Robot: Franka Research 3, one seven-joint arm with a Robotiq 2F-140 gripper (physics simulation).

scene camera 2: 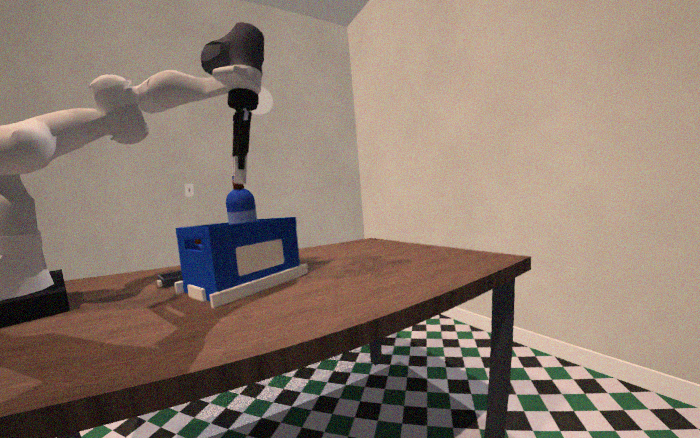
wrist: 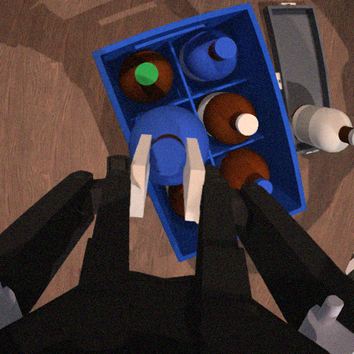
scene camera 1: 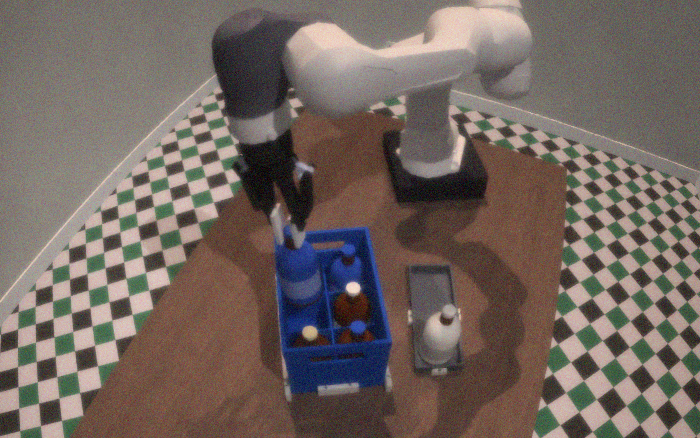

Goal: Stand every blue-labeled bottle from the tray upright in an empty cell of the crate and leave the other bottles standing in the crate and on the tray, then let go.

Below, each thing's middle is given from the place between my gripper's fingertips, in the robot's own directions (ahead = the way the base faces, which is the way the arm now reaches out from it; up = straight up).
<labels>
Now: the green-capped bottle (wrist: 145, 76) 60 mm behind my hand, 30 mm to the right of it and 190 mm below it. The rest, counted from my hand: white-capped bottle (scene camera 1: 352, 305): 40 mm behind, 100 mm to the left, 190 mm below; then white bottle (scene camera 1: 442, 331): 80 mm behind, 280 mm to the left, 190 mm below.
</labels>
